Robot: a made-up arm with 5 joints.
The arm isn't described. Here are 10 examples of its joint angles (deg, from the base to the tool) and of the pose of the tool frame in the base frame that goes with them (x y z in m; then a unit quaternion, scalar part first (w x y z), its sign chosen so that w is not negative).
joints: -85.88 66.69 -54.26 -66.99 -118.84
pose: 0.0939 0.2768 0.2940 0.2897 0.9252 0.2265 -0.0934
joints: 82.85 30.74 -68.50 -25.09 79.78
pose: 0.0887 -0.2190 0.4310 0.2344 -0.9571 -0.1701 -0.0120
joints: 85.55 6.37 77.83 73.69 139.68
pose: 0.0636 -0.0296 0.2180 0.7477 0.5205 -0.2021 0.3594
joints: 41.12 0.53 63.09 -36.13 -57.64
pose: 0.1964 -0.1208 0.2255 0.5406 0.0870 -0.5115 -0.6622
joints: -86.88 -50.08 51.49 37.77 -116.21
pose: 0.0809 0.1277 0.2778 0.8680 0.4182 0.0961 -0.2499
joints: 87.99 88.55 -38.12 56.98 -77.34
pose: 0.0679 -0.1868 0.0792 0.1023 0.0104 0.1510 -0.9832
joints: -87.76 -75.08 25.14 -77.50 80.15
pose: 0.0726 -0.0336 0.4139 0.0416 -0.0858 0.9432 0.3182
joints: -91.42 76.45 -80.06 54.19 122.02
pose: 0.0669 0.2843 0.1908 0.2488 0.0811 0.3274 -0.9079
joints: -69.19 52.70 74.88 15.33 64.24
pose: 0.0851 0.0283 0.1615 0.3738 -0.0301 0.4445 0.8135
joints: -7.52 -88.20 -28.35 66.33 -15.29
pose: 0.0141 -0.0134 0.3979 0.3388 0.2083 -0.9170 -0.0313
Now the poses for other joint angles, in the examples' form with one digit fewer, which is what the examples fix.
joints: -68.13 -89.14 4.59 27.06 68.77
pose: 0.068 -0.015 0.413 0.109 0.018 -0.960 0.258
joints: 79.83 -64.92 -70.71 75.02 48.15
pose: 0.049 0.067 0.424 0.242 -0.859 -0.445 -0.075
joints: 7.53 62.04 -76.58 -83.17 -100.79
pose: 0.289 -0.036 0.357 0.038 -0.742 0.667 -0.055
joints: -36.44 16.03 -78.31 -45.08 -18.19
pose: 0.164 0.064 0.475 0.150 -0.475 0.867 0.020
